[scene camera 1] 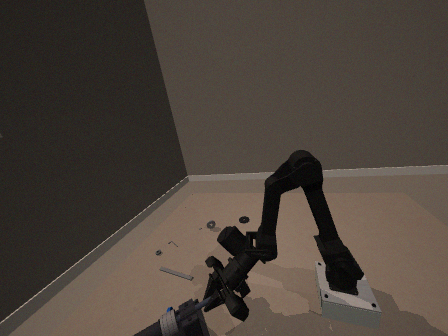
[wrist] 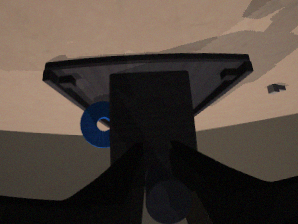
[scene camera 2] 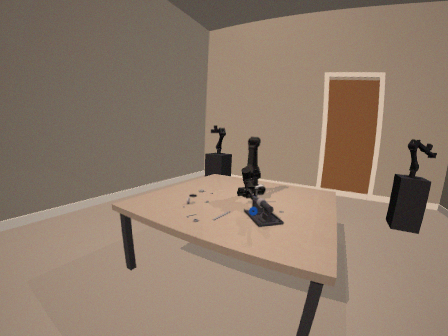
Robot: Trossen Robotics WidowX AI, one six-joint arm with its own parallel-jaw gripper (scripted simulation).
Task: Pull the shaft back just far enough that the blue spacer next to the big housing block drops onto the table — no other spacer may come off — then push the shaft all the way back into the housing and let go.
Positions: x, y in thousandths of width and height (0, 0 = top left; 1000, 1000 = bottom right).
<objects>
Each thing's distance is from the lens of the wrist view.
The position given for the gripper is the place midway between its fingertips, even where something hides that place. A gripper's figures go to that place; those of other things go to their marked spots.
gripper (wrist: 525, 667): 0.10 m
housing block (wrist: 518, 435): 0.13 m
</objects>
